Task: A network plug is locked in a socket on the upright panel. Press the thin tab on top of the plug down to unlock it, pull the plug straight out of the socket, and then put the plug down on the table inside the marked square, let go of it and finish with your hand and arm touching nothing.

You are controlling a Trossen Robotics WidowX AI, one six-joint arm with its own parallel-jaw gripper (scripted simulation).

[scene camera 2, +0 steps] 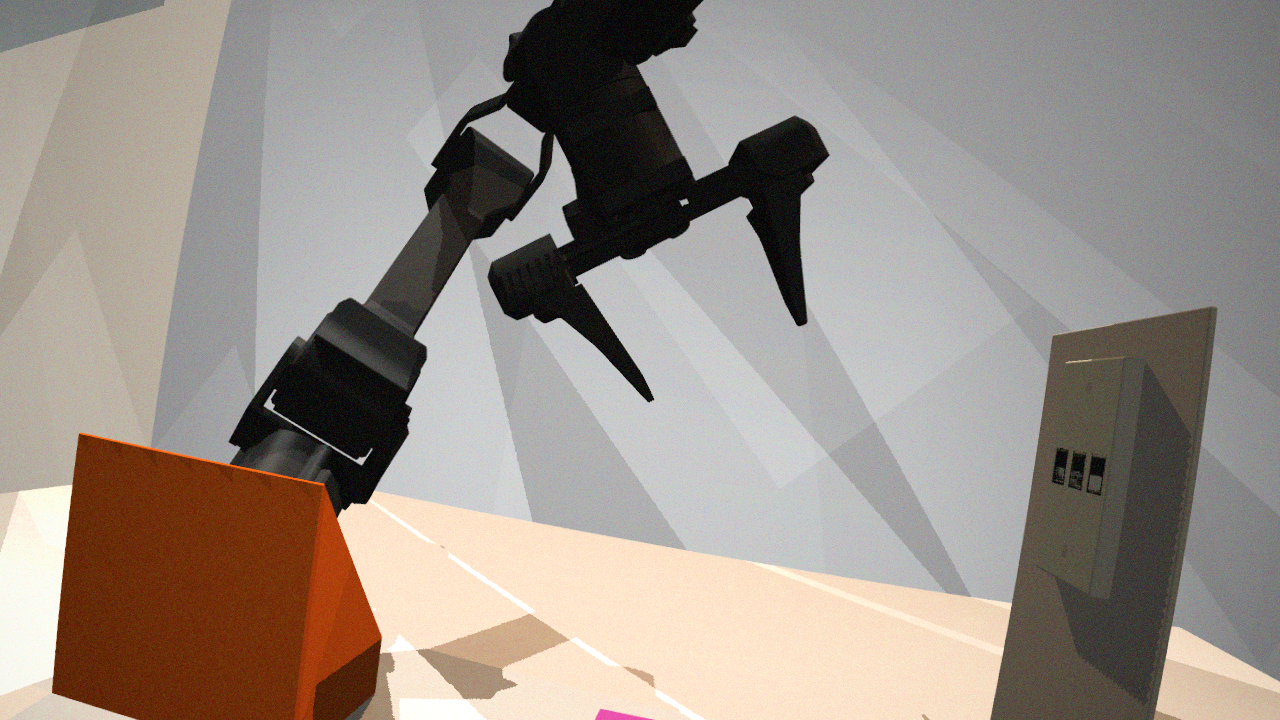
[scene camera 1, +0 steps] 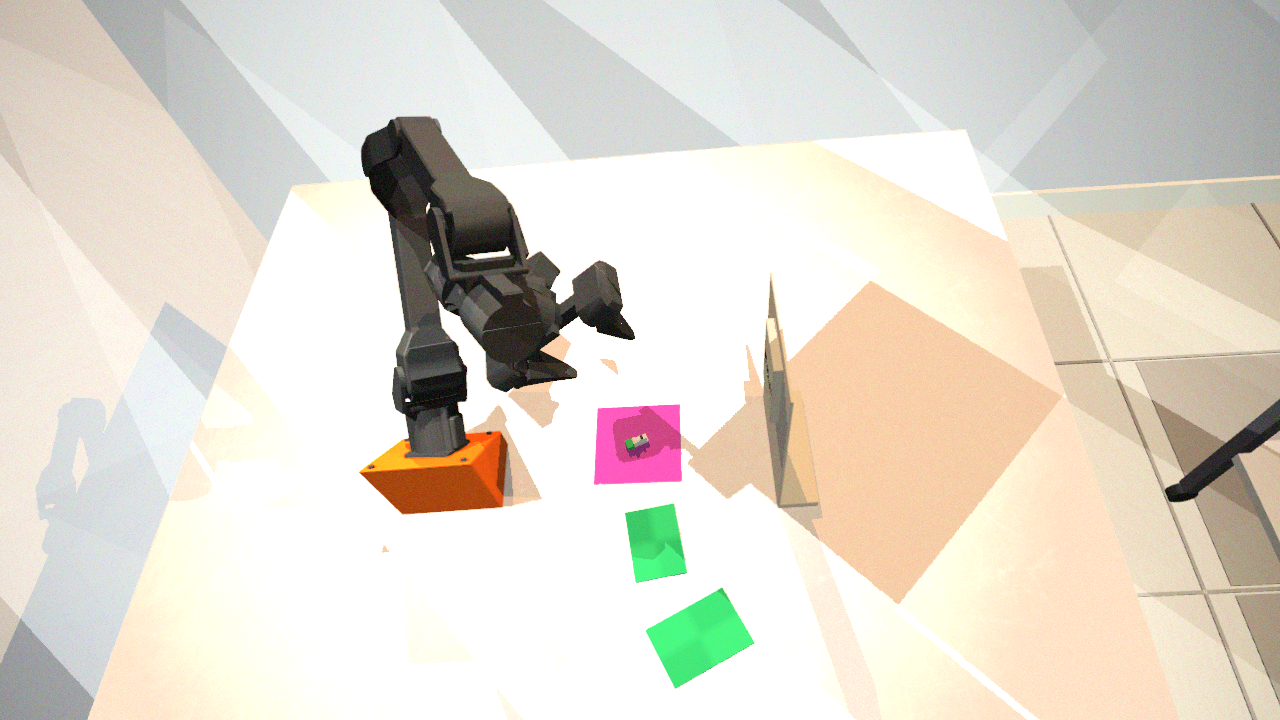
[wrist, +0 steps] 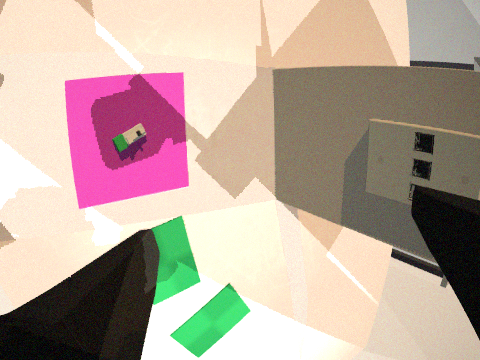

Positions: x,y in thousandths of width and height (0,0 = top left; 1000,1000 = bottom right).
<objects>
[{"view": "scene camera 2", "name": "my gripper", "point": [568,503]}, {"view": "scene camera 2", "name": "upright panel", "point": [875,606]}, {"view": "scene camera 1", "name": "my gripper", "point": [472,494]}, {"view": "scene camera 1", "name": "upright panel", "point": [621,674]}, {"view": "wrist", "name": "my gripper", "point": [603,621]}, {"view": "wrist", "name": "upright panel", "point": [734,396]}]
</objects>
